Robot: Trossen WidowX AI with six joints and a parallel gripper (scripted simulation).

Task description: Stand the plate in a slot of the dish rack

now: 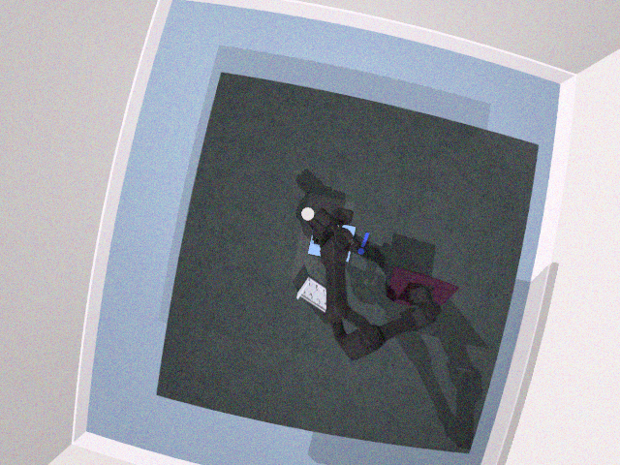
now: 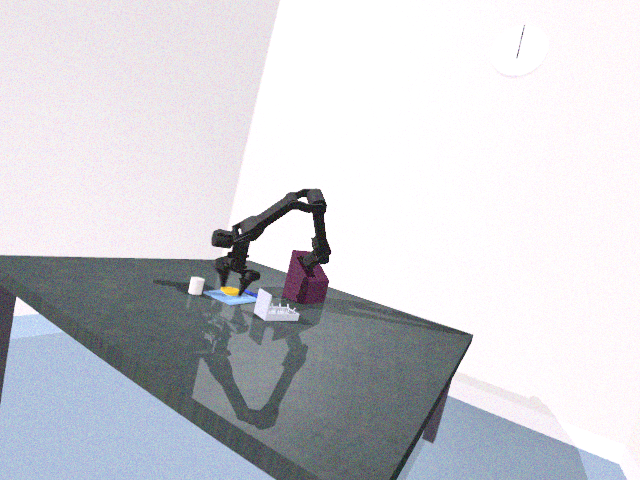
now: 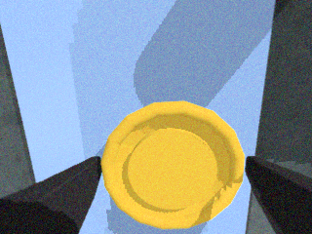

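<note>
Right now my gripper tip is 22 cm to the right of the dish rack, 5 cm short of it and 1 cm below it. Round my gripper tip: white cup (11 cm ahead, 7 cm to the right, 1 cm above); yellow plate (1 cm above); blue utensil (10 cm behind, 3 cm to the left, 1 cm below).
</note>
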